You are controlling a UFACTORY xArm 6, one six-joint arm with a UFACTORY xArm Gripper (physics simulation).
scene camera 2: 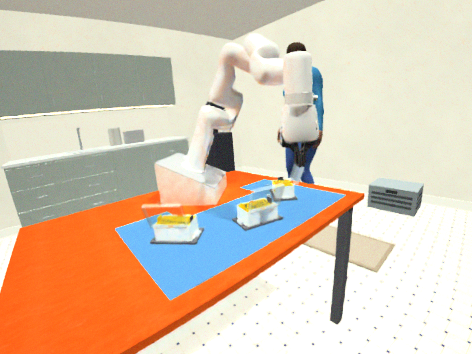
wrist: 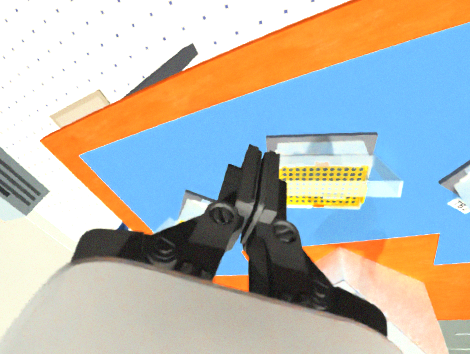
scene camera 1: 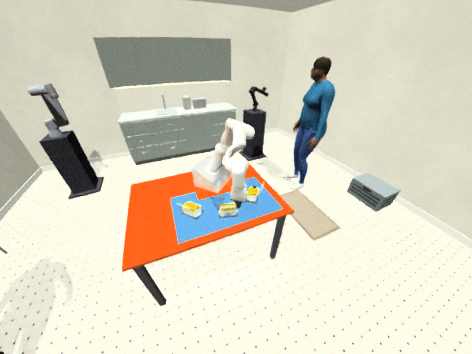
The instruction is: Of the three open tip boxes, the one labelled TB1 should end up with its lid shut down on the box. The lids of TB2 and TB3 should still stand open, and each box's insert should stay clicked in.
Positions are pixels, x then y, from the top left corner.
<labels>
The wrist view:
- my gripper: 255, 169
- clear lid: 333, 176
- blue mat: 406, 92
</labels>
